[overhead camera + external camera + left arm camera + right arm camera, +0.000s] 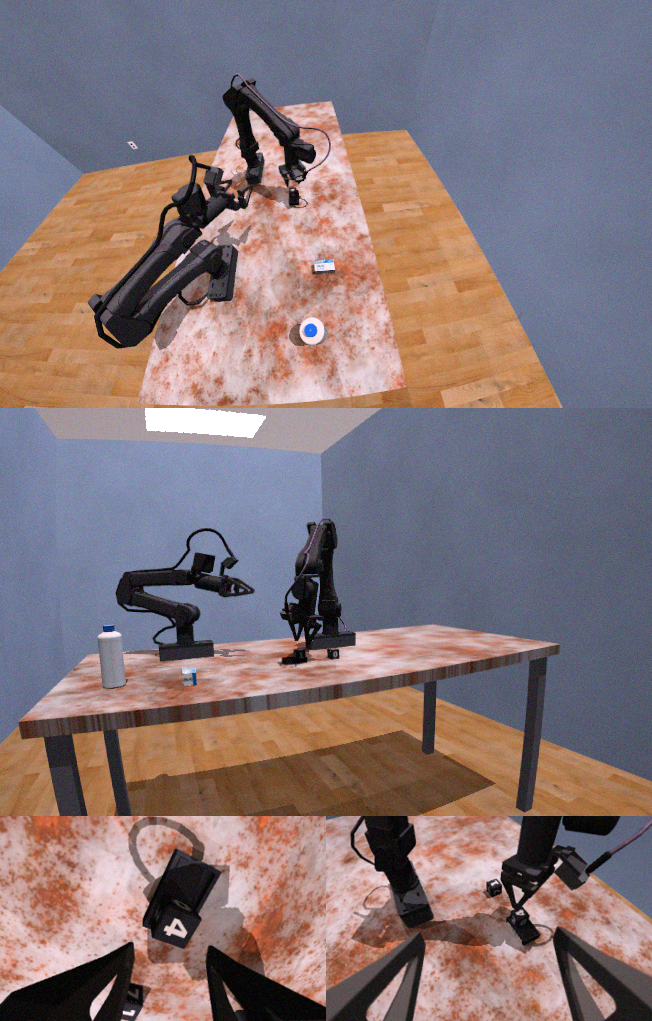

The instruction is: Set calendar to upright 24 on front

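The black tray lies 3 cm to the right of my left hand and 6 cm below it. From my left hand the other things lie so: white box (14 cm ahead, 36 cm to the right, 5 cm below); white bottle (11 cm ahead, 58 cm to the right, 1 cm above).
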